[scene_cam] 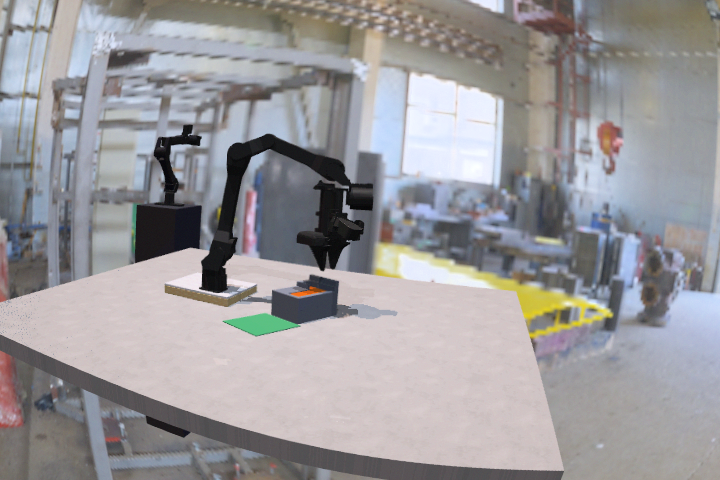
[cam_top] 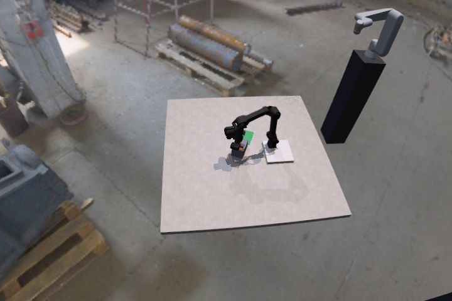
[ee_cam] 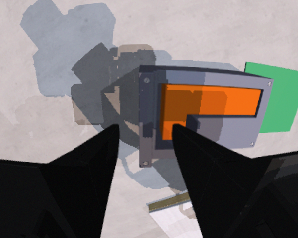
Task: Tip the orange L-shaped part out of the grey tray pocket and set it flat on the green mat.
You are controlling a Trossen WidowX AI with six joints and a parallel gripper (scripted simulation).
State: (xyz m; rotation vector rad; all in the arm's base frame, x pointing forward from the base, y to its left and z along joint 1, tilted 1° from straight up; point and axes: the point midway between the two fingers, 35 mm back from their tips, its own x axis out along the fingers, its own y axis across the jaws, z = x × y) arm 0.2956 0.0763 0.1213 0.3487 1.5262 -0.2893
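The orange L-shaped part is 60 mm below my gripper tip, 50 mm to the right of it and 30 mm behind it. Also, from my gripper tip: green mat 200 mm to the right, 130 mm below, 100 mm behind.
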